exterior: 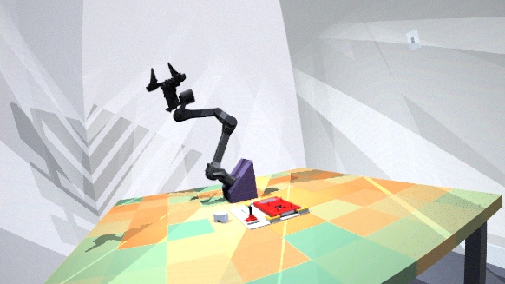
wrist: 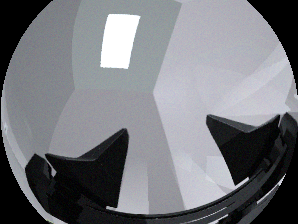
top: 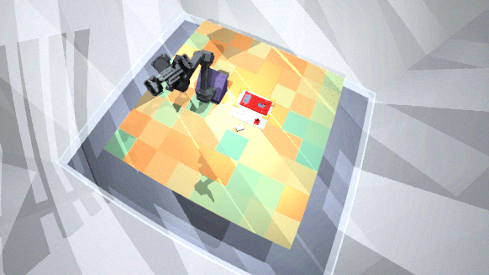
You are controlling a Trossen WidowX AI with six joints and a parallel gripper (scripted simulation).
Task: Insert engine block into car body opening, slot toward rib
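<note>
Right now the grey engine block is 230 mm ahead of my gripper tip, 140 mm to the left of it and 660 mm below it.
</note>
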